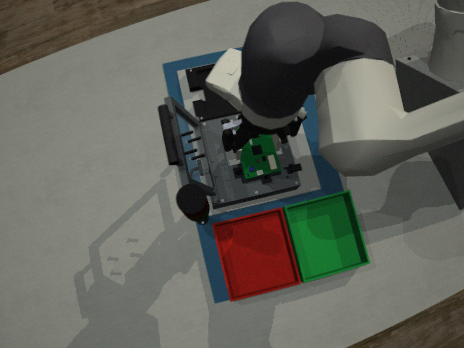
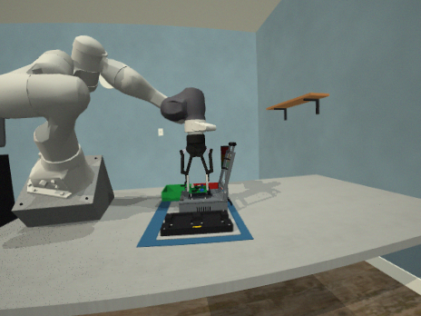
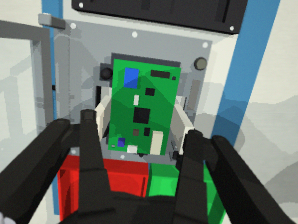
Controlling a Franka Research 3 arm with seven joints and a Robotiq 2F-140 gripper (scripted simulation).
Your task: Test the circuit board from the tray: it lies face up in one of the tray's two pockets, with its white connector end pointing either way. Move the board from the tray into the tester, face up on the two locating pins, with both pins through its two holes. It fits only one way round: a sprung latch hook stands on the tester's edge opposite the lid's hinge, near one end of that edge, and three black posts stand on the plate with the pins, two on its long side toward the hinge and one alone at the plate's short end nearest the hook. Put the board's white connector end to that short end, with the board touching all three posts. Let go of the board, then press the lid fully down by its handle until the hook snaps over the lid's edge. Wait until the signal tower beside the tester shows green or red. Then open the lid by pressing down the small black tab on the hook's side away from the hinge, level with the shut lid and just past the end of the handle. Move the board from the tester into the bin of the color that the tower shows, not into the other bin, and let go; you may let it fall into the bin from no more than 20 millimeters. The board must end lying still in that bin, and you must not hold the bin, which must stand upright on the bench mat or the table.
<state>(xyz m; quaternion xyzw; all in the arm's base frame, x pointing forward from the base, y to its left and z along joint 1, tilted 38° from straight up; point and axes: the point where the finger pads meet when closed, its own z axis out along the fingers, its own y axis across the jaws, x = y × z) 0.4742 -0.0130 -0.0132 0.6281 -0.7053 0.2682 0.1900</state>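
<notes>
Now: the green circuit board 2 cm below my hand. Round my hand: latch hook (5 cm behind, 6 cm to the left, 2 cm below); then clear lid (12 cm ahead, 2 cm to the right, 7 cm above); then tester plate (1 cm ahead, 4 cm below).
</notes>
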